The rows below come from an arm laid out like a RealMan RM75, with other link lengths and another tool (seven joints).
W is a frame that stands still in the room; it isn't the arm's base.
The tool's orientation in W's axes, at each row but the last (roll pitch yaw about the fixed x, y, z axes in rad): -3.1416 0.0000 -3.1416; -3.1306 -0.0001 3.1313; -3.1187 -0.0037 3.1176; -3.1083 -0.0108 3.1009; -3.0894 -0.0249 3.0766; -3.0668 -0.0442 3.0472; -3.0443 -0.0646 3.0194; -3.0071 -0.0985 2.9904; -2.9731 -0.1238 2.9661; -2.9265 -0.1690 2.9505
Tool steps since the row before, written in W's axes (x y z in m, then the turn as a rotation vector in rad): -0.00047 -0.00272 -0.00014 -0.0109 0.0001 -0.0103; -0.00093 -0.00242 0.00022 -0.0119 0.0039 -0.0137; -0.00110 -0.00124 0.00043 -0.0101 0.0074 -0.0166; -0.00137 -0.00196 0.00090 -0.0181 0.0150 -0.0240; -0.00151 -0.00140 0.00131 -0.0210 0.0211 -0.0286; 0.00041 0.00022 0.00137 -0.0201 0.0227 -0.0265; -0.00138 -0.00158 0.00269 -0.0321 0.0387 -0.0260; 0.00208 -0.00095 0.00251 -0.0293 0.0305 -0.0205; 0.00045 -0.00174 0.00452 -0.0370 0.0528 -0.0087; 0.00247 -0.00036 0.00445 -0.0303 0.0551 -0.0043
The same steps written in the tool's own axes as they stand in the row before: 0.00047 -0.00272 0.00014 0.0109 0.0001 0.0103; 0.00091 -0.00243 -0.00019 0.0119 0.0039 0.0137; 0.00107 -0.00128 -0.00040 0.0102 0.0075 0.0165; 0.00130 -0.00204 -0.00082 0.0184 0.0150 0.0237; 0.00145 -0.00156 -0.00119 0.0216 0.0212 0.0281; -0.00033 0.00015 -0.00140 0.0210 0.0227 0.0258; 0.00135 -0.00198 -0.00243 0.0348 0.0371 0.0248; -0.00194 -0.00098 -0.00261 0.0314 0.0287 0.0200; -0.00018 -0.00238 -0.00424 0.0442 0.0473 0.0064; -0.00171 -0.00091 -0.00472 0.0389 0.0496 0.0004
